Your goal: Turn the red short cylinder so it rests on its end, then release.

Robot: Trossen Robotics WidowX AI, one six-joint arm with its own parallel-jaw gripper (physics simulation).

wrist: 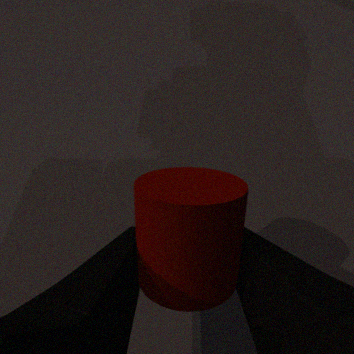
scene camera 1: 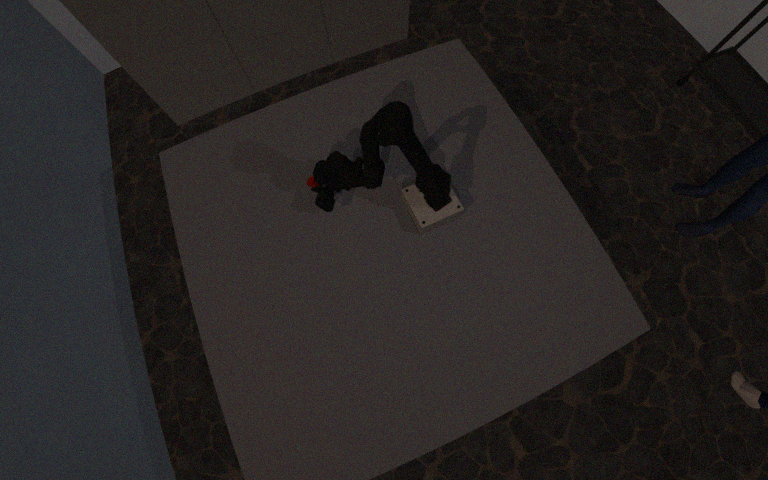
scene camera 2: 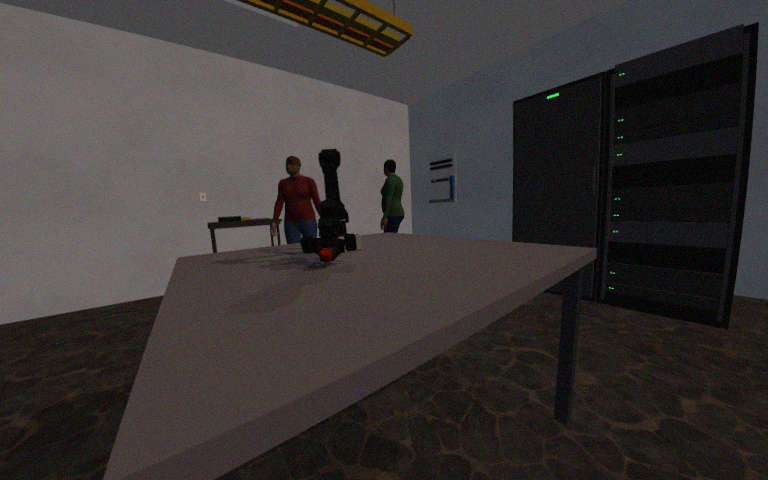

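The red short cylinder (scene camera 1: 310, 181) (scene camera 2: 325, 255) (wrist: 190, 240) is held between the two black fingers, one on each side of its curved wall. In the wrist view one flat round end and the curved side show. In scene camera 2 it appears as a small roundish red shape low over the table, with its axis not plainly upright. My gripper (scene camera 1: 315, 183) (scene camera 2: 326, 256) (wrist: 185, 236) is shut on it. The arm hides part of the cylinder in scene camera 1. Whether the cylinder touches the table is too dark and small to tell.
The grey table (scene camera 1: 362, 316) (scene camera 2: 317, 339) lies under the arm, its edges dropping to a dark floor. The arm's pale base plate (scene camera 1: 419, 215) is right of the gripper in scene camera 1. Two people (scene camera 2: 299, 198) (scene camera 2: 391, 195) stand beyond the table. Dark shadows lie around the gripper.
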